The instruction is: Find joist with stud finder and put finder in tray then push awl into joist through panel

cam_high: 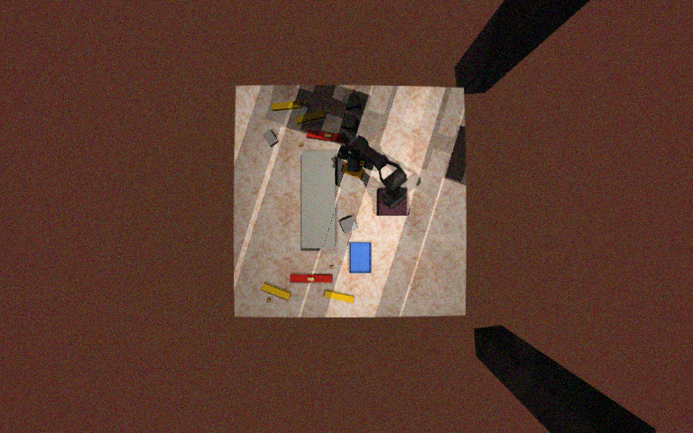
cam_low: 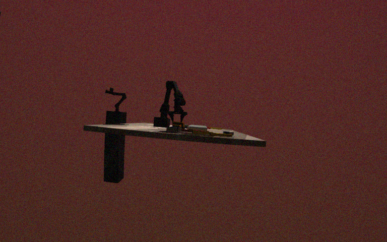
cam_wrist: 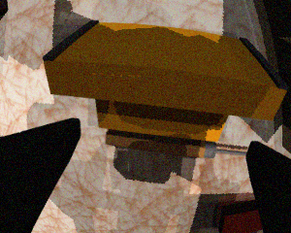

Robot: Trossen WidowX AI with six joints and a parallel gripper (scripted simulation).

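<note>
The stud finder is 4 cm below my gripper tip and 1 cm ahead of it. Round my gripper tip: blue tray 51 cm to the left, 5 cm below, 2 cm ahead; then awl 6 cm below, 4 cm to the right, 1 cm ahead.
</note>
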